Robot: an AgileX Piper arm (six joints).
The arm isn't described. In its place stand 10 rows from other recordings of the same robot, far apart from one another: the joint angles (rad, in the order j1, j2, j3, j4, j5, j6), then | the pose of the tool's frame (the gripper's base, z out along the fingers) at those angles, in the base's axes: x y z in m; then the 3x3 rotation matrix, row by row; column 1 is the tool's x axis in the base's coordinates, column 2 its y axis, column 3 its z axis.
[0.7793 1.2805 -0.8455 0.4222 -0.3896 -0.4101] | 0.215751 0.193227 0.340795; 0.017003 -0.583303 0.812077; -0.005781 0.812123 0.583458; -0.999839 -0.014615 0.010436
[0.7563 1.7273 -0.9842 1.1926 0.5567 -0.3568] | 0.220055 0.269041 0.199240; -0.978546 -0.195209 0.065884; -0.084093 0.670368 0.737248; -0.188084 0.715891 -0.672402
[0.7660 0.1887 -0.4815 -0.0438 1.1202 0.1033] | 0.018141 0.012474 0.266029; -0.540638 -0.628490 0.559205; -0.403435 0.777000 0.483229; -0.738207 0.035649 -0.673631
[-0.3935 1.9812 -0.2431 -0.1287 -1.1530 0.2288] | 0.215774 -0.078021 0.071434; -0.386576 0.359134 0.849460; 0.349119 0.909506 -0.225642; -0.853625 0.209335 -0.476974
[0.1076 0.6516 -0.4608 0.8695 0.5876 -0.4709] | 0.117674 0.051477 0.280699; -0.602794 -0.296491 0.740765; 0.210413 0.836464 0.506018; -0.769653 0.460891 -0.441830
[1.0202 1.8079 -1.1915 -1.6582 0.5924 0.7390] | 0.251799 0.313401 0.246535; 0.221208 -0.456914 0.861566; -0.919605 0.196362 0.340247; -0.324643 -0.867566 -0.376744
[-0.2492 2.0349 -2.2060 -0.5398 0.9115 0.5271] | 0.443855 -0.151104 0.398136; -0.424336 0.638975 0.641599; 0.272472 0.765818 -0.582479; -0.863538 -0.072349 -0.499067
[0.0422 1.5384 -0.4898 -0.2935 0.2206 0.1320] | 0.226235 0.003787 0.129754; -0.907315 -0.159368 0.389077; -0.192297 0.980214 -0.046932; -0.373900 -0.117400 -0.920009
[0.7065 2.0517 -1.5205 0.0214 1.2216 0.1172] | 0.297093 0.255963 0.177077; -0.831798 -0.548535 -0.084983; -0.546655 0.836088 -0.046096; 0.096339 0.008114 -0.995316
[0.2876 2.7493 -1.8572 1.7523 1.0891 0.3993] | 0.461846 0.219332 0.009495; -0.324374 0.930295 0.171269; 0.268676 -0.082991 0.959649; 0.906970 0.357301 -0.223027
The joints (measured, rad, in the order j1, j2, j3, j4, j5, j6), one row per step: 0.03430 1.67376 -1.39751 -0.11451 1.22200 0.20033; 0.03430 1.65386 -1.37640 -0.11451 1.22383 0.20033; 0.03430 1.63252 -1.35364 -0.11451 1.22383 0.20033; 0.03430 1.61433 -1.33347 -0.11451 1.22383 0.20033; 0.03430 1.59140 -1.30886 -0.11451 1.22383 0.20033; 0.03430 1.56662 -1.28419 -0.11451 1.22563 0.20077; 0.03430 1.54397 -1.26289 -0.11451 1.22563 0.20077; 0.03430 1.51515 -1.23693 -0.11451 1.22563 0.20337; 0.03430 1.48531 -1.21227 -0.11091 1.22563 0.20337; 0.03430 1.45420 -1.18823 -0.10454 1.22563 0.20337; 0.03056 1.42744 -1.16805 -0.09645 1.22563 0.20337; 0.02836 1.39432 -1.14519 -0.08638 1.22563 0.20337; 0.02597 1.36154 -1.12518 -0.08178 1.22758 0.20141; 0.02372 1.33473 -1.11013 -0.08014 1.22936 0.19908; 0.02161 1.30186 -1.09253 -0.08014 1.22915 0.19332
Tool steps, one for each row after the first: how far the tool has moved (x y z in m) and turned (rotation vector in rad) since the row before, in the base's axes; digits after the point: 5 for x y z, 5 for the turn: -0.00582 -0.00021 0.00094 -0.00014 0.00302 -0.00021; -0.00611 -0.00021 0.00088 -0.00005 0.00142 0.00000; -0.00532 -0.00018 0.00045 -0.00007 0.00198 0.00000; -0.00664 -0.00023 0.00065 -0.00006 0.00168 0.00000; -0.00713 -0.00025 0.00102 -0.00003 0.00163 -0.00063; -0.00625 -0.00021 0.00113 0.00005 -0.00135 0.00000; -0.00784 -0.00027 0.00153 0.00051 -0.00312 -0.00255; -0.00790 0.00004 0.00189 0.00371 -0.00506 -0.00067; -0.00809 0.00027 0.00213 0.00650 -0.00685 -0.00115; -0.00692 -0.00054 0.00173 0.00817 -0.00632 -0.00515; -0.00835 0.00004 0.00244 0.01023 -0.00996 -0.00387; -0.00816 -0.00044 0.00283 0.00444 -0.01056 -0.00135; -0.00657 -0.00058 0.00246 0.00138 -0.00978 -0.00035; -0.00777 -0.00068 0.00305 -0.00087 -0.01507 0.00352
